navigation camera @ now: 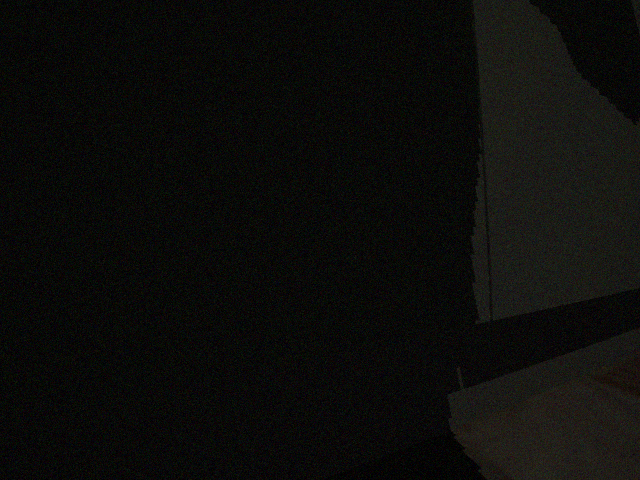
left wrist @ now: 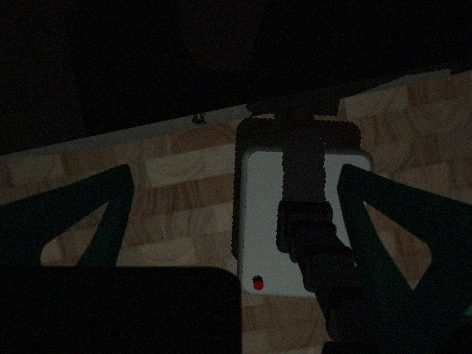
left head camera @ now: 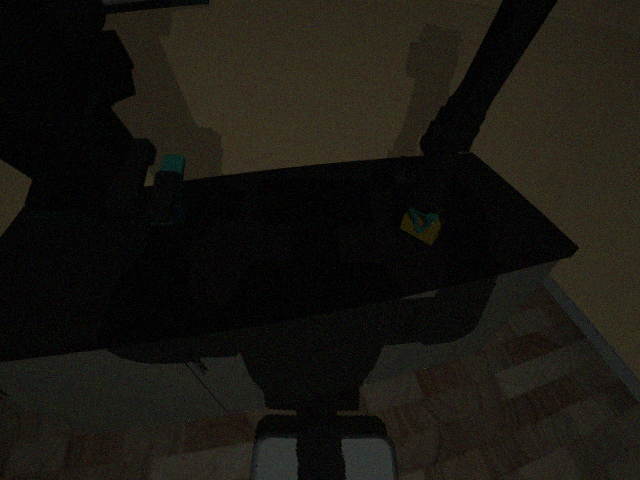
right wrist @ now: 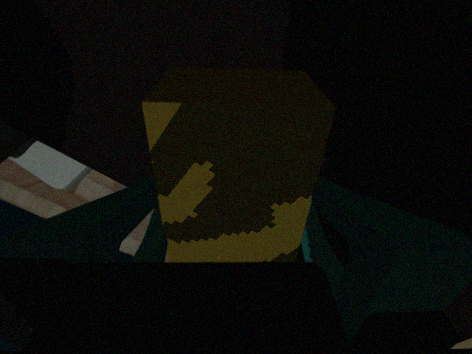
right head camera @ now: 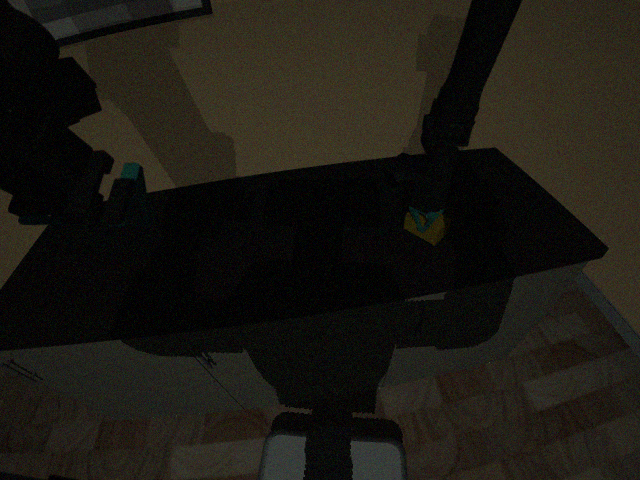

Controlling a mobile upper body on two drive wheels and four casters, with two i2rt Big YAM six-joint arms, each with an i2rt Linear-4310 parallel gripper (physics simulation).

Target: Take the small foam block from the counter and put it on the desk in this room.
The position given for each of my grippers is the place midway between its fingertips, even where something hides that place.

Note:
In view: my left gripper (left head camera: 141, 216), my right gripper (right wrist: 234, 177) and a counter (right head camera: 290, 286).
My left gripper shows as well in the left wrist view (left wrist: 235, 175) and in the right head camera view (right head camera: 119, 219). The counter is seen too in the left wrist view (left wrist: 82, 82), in the left head camera view (left head camera: 281, 285) and in the right wrist view (right wrist: 80, 80).

